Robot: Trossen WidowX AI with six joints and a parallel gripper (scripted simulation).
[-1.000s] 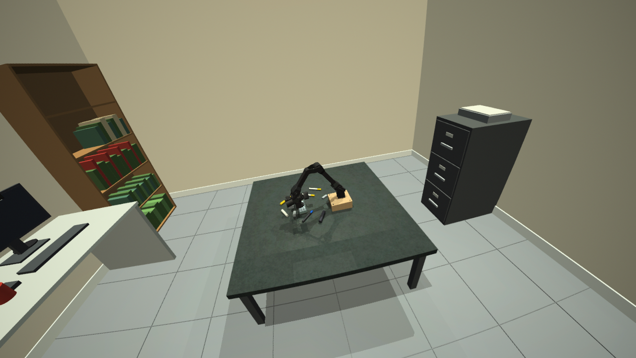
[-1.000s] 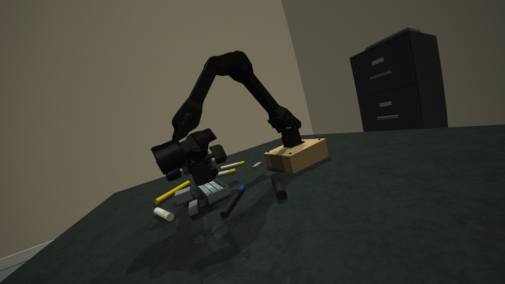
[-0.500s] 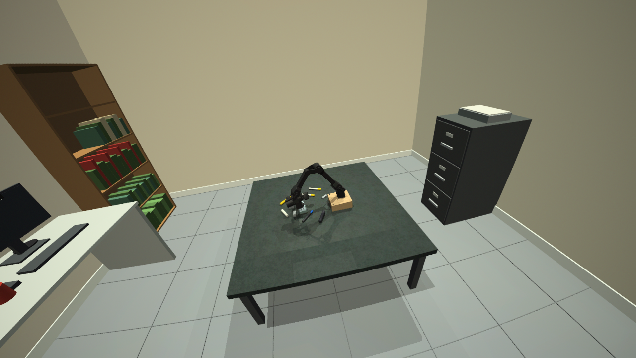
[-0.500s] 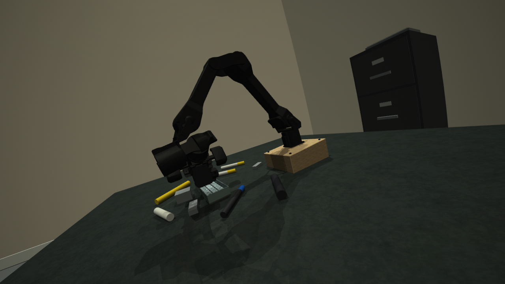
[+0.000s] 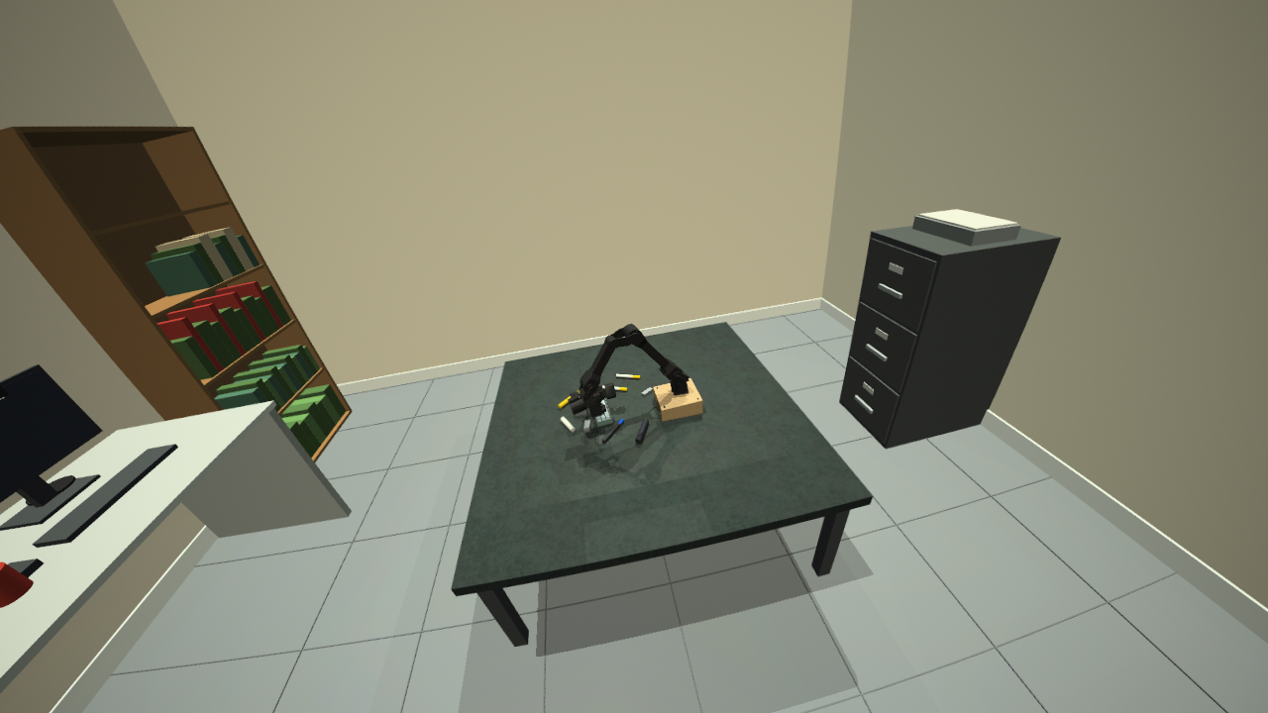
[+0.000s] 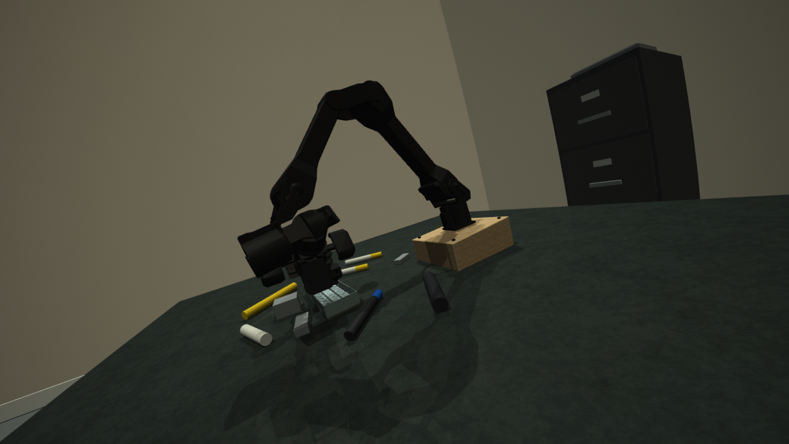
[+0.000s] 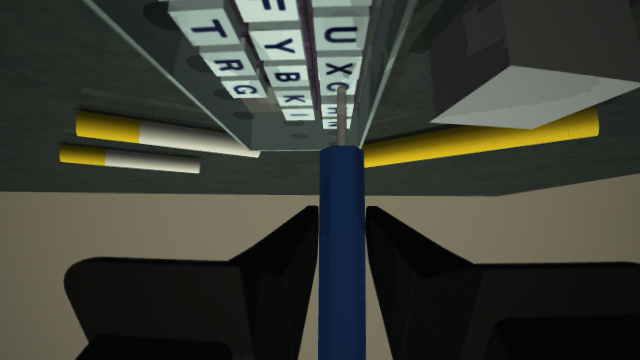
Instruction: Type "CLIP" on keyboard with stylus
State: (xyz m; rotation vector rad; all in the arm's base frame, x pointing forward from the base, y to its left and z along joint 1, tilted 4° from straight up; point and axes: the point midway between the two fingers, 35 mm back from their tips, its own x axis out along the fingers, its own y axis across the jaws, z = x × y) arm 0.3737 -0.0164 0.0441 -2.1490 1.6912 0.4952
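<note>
Now: gripper tip 6 cm short of the grey block, 5 cm above it and 3 cm to the right of it. The rest, counted from my gripper tip: yellow marker 11 cm ahead, 7 cm to the right, 6 cm below; white cylinder 12 cm to the left, 11 cm ahead, 6 cm below; blue stylus 1 cm below.
</note>
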